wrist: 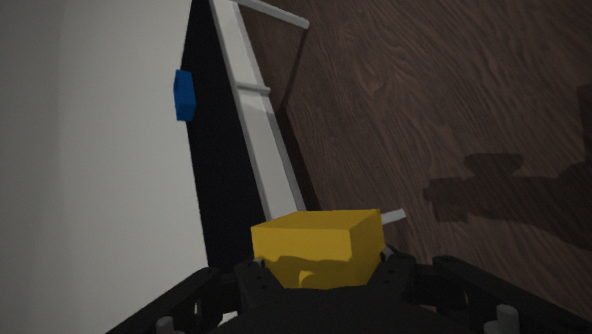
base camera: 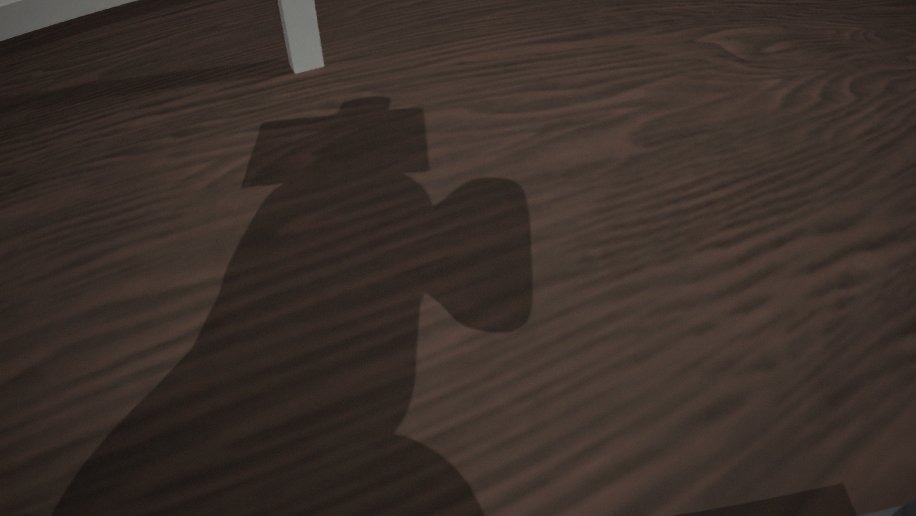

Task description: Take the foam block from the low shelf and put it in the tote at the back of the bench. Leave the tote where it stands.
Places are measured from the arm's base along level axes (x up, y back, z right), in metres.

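Pixels of known places: gripper, fingertip midpoint: (wrist: 321,254).
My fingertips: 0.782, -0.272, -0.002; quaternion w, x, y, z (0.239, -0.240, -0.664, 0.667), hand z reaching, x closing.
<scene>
Ahead of a thing's pixels: the offset from my fingertips to its top centre, as dx, dy, dz. Level surfaces: height alone.
A yellow foam block {+0.050, +0.023, -0.014} (wrist: 302,242) is between the fingers of my gripper (wrist: 321,254) at the bottom middle of the wrist view. The gripper is shut on it. A blue box, which looks like the tote {-0.164, -1.676, +0.708} (wrist: 184,95), stands at the far long edge of the bench's black top {dx -0.264} (wrist: 220,175), in the upper left of the wrist view. The block and gripper appear in front of the near end of the bench and apart from the tote. The inside of the tote cannot be made out. The low shelf does not show in either view.
The bench has a white front rail (wrist: 262,140) and white legs; one leg (base camera: 303,38) (wrist: 280,12) shows in each view, though I cannot tell if it is the same one. A pale wall (wrist: 100,150) rises behind the bench. The arm's shadow falls on the wooden floor {dx -1.178} (base camera: 673,256) (wrist: 400,100).
</scene>
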